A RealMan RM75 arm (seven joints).
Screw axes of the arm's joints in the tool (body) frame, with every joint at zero. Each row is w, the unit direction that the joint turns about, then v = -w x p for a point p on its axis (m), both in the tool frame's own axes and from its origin. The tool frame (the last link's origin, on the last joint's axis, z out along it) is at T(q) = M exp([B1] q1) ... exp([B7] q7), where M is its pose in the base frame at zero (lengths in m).
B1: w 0 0 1 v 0 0 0
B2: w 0 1 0 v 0.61 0 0
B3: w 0 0 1 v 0 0 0
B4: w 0 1 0 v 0.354 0 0
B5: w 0 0 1 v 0 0 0
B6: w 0 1 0 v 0.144 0 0
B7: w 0 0 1 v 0 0 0
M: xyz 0 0 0.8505 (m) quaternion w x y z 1 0 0 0
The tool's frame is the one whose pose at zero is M.
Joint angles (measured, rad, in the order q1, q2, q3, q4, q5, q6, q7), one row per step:
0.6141, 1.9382, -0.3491, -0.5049, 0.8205, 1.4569, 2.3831
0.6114, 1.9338, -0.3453, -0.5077, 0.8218, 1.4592, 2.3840
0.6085, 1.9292, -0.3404, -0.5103, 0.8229, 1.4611, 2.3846
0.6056, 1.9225, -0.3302, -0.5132, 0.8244, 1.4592, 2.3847
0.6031, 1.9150, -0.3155, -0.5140, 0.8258, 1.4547, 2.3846
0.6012, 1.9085, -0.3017, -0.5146, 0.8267, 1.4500, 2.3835
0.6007, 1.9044, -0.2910, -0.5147, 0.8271, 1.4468, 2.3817
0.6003, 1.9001, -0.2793, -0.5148, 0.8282, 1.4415, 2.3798
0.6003, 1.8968, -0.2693, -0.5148, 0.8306, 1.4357, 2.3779
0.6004, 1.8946, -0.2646, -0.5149, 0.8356, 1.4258, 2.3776
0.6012, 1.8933, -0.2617, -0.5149, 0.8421, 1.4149, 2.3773
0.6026, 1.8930, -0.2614, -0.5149, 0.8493, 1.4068, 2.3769
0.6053, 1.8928, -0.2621, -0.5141, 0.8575, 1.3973, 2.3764
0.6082, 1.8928, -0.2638, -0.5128, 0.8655, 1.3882, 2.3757
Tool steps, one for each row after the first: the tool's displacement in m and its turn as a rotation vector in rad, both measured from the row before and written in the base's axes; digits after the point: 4 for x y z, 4 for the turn. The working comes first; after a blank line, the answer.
Tool pose at each row, in the base's axes (x y z in m, rotation vector in rad; the steps are taken from these numbers as rounded here):
0.3171, 0.3540, 0.0482, -1.8890, -1.8296, -0.2881
0.3185, 0.3539, 0.0512, -1.8874, -1.8247, -0.2954
0.3200, 0.3538, 0.0545, -1.8857, -1.8187, -0.3037
0.3224, 0.3545, 0.0594, -1.8814, -1.8069, -0.3215
0.3251, 0.3554, 0.0649, -1.8766, -1.7894, -0.3423
0.3275, 0.3563, 0.0697, -1.8712, -1.7742, -0.3617
0.3288, 0.3571, 0.0729, -1.8659, -1.7642, -0.3744
0.3304, 0.3582, 0.0765, -1.8598, -1.7521, -0.3902
0.3315, 0.3594, 0.0795, -1.8531, -1.7407, -0.4044
0.3325, 0.3610, 0.0818, -1.8481, -1.7295, -0.4203
0.3331, 0.3628, 0.0837, -1.8423, -1.7189, -0.4352
0.3329, 0.3646, 0.0848, -1.8362, -1.7121, -0.4443
0.3322, 0.3668, 0.0857, -1.8290, -1.7057, -0.4533
0.3314, 0.3690, 0.0863, -1.8224, -1.7007, -0.4607

0.0014, -0.0001, 0.0030, 0.0064, -0.0008, -0.0027
0.0015, -0.0001, 0.0033, 0.0074, -0.0008, -0.0033
0.0024, 0.0007, 0.0049, 0.0158, -0.0021, -0.0063
0.0027, 0.0009, 0.0055, 0.0201, -0.0006, -0.0092
0.0024, 0.0009, 0.0048, 0.0187, -0.0011, -0.0077
0.0013, 0.0008, 0.0032, 0.0133, -0.0003, -0.0041
0.0016, 0.0011, 0.0036, 0.0161, -0.0008, -0.0053
0.0011, 0.0012, 0.0030, 0.0154, -0.0001, -0.0043
0.0010, 0.0016, 0.0023, 0.0149, -0.0018, -0.0056
0.0006, 0.0018, 0.0019, 0.0147, -0.0015, -0.0047
-0.0002, 0.0018, 0.0011, 0.0107, -0.0001, -0.0016
-0.0007, 0.0022, 0.0009, 0.0112, 0.0000, -0.0007
-0.0008, 0.0022, 0.0006, 0.0095, 0.0000, -0.0001

